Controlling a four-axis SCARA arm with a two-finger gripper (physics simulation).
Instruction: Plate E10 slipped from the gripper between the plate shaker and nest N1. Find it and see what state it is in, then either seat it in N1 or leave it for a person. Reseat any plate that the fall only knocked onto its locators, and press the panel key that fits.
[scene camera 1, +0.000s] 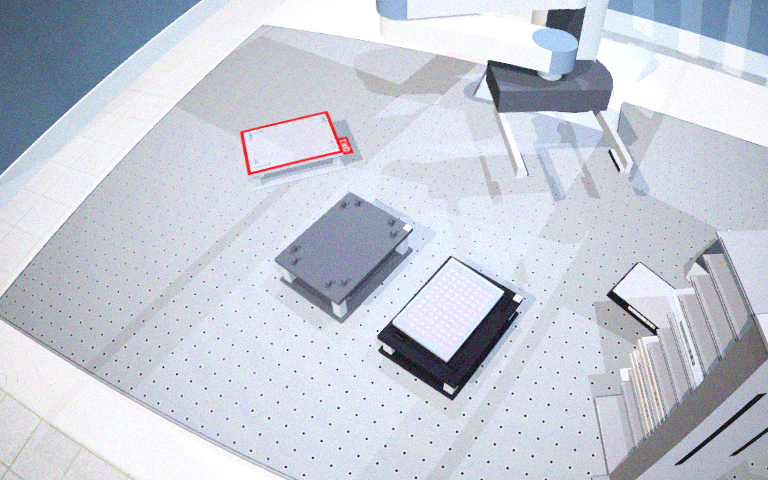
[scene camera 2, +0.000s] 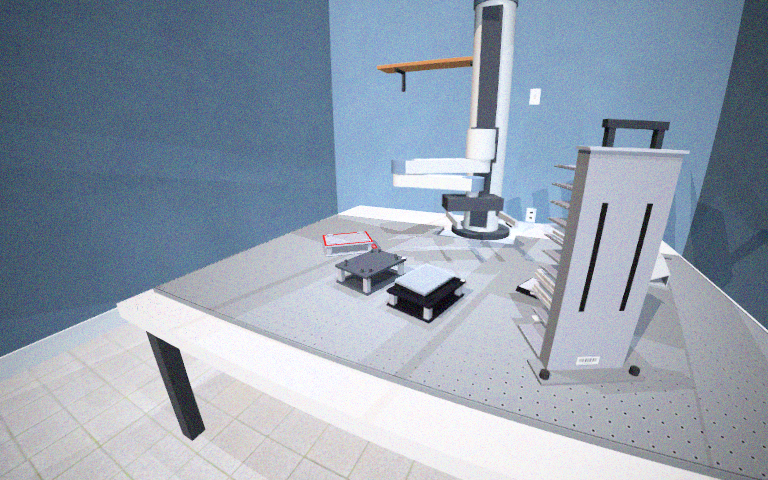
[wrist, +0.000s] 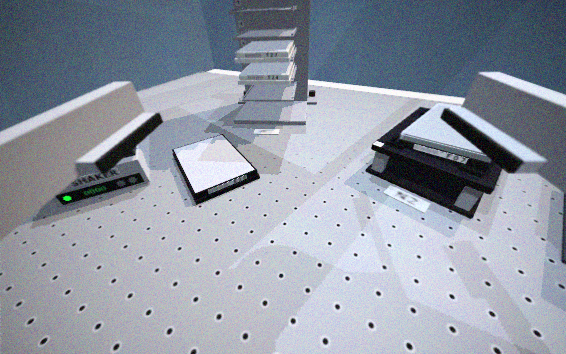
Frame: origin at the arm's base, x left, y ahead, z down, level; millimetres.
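Where they show: gripper, between the fingertips: (scene camera 1: 576, 170) (scene camera 2: 488, 225) (wrist: 296, 98); arm's base, origin of its link: (scene camera 2: 479, 231).
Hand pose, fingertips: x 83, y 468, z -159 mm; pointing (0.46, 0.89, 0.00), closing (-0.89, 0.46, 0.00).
Note:
Things, the pixels of their top centre, and the offset from my fingertips. "pt": a spot on its surface instead.
- shaker, a spot on its surface: (wrist: 106, 182) pt dz +125, dx +244, dy -32 mm
- black nest marked N2, centre of its top: (scene camera 1: 453, 314) (wrist: 449, 132) (scene camera 2: 427, 282) dz +97, dx -102, dy +223 mm
- pale plate, centre of its top: (scene camera 1: 450, 304) (wrist: 461, 121) (scene camera 2: 425, 275) dz +81, dx -108, dy +221 mm
- grey nest, centre of its top: (scene camera 1: 343, 238) (scene camera 2: 371, 257) dz +83, dx -282, dy +170 mm
- red-outlined raised platform, centre of its top: (scene camera 1: 289, 138) (scene camera 2: 347, 236) dz +100, dx -475, dy -9 mm
A plate with a white top and black sides (scene camera 1: 640, 284) (scene camera 2: 526, 287) (wrist: 215, 165) lies flat on the perforated table beside the shaker (wrist: 106, 182); its label is unreadable. The black nest marked N2 (scene camera 1: 419, 362) (scene camera 2: 396, 293) (wrist: 425, 159) bears a pale plate (scene camera 1: 447, 308) (scene camera 2: 427, 277) (wrist: 440, 131) that sits off-centre and raised at an edge; its exact seating and label are unclear. A grey nest (scene camera 1: 345, 243) (scene camera 2: 370, 263) with bare locators stands beside it; its name does not show. My gripper (scene camera 1: 573, 169) (scene camera 2: 485, 225) (wrist: 296, 98) is open and empty above the table. No panel keys are discernible.
A tall rack (scene camera 1: 696, 416) (scene camera 2: 623, 186) (wrist: 302, 50) holds several plates on shelves, beyond the black-sided plate in the wrist view. A red-outlined raised platform (scene camera 1: 291, 142) (scene camera 2: 347, 238) with a red tag stands beyond the grey nest. The shaker display reads 0000 beside a green light.

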